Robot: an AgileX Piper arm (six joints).
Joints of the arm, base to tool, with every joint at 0 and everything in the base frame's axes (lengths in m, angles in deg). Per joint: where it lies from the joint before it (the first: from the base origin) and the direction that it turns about. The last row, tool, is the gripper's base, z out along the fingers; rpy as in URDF.
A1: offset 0 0 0.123 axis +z
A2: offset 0 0 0 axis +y
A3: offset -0.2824 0 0.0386 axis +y
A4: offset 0.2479 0 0.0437 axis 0.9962 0 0.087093
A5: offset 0 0 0 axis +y
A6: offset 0.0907 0 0.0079 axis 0.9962 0 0.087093
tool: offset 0 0 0 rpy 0 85.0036 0
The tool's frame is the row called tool.
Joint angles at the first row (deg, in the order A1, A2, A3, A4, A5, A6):
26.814 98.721 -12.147 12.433 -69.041 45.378
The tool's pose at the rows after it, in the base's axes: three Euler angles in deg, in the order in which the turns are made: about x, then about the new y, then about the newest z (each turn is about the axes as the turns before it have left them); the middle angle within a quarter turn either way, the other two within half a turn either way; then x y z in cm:
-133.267 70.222 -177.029 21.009 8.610 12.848
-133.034 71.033 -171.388 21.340 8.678 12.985
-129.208 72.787 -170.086 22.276 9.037 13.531
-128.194 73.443 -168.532 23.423 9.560 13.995
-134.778 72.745 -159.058 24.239 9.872 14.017
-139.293 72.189 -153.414 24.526 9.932 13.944
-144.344 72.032 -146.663 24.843 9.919 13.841
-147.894 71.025 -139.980 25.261 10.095 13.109
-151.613 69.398 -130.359 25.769 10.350 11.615
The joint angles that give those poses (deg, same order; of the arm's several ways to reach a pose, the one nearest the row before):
27.099 99.465 -12.147 12.947 -69.098 49.675
27.102 99.581 -12.892 13.580 -69.100 55.176
27.100 99.638 -15.127 14.323 -69.040 59.359
27.101 99.696 -18.105 14.954 -66.866 60.963
27.100 99.752 -20.398 16.157 -62.853 63.082
27.101 99.752 -21.258 17.075 -60.733 63.770
27.101 99.981 -22.115 18.563 -59.131 64.802
27.100 102.044 -23.089 18.907 -58.729 68.240
27.102 106.112 -24.237 18.795 -59.472 75.228

